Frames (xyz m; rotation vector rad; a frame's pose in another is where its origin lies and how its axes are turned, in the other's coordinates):
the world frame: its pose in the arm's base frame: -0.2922 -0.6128 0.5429 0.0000 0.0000 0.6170
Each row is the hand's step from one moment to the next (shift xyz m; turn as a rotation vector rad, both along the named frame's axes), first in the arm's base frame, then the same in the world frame.
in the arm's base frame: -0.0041 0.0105 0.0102 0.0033 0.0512 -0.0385
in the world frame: 0.0027 0.0109 0.0102 0.0323 0.0399 -0.0385
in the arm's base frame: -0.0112 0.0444 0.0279 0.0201 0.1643 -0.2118
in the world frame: 0.0166 0.0427 0.0279 0.1115 0.1224 -0.2118
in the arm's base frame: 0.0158 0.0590 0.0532 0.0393 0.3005 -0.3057
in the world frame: 0.0470 0.0390 0.0532 0.2059 0.2224 -0.3057
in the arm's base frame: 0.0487 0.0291 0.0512 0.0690 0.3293 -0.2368
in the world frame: 0.0566 -0.0044 0.0512 0.2468 0.2287 -0.2368
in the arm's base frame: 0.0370 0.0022 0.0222 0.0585 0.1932 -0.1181
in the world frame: 0.0315 -0.0196 0.0222 0.1595 0.1237 -0.1181
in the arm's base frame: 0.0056 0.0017 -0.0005 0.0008 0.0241 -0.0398
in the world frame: 0.0056 -0.0019 -0.0005 0.0146 0.0192 -0.0398
